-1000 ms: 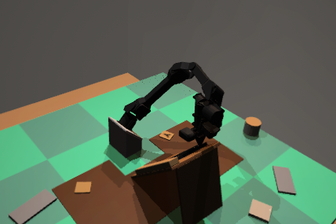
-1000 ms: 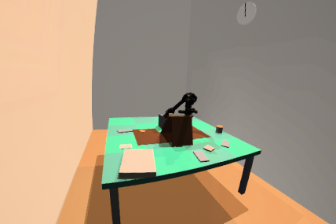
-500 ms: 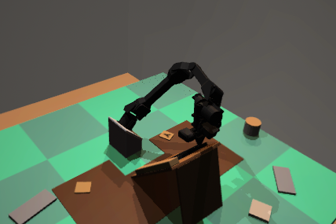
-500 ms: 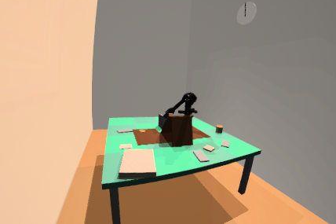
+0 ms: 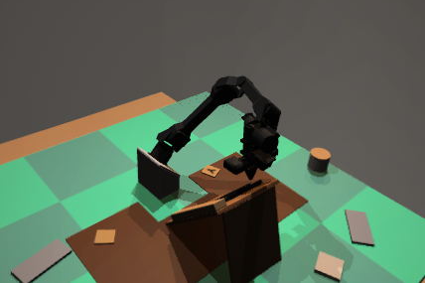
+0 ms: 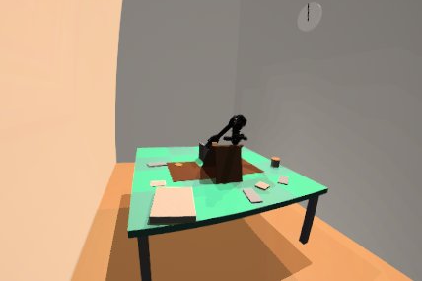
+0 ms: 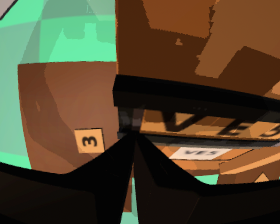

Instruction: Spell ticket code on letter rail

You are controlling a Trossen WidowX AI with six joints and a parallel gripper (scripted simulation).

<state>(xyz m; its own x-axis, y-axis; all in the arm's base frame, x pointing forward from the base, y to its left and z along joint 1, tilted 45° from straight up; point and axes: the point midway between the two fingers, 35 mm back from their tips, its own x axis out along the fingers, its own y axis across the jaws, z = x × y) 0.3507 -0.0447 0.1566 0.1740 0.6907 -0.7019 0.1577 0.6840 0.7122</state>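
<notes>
My gripper tip is 70 mm past the white ticket, 90 mm to the left of it and 90 mm above it. From my gripper tip the other things lie so: large beige slab (300 mm ahead, 570 mm to the right, 180 mm below); mat (160 mm behind, 100 mm to the right, 190 mm below).
</notes>
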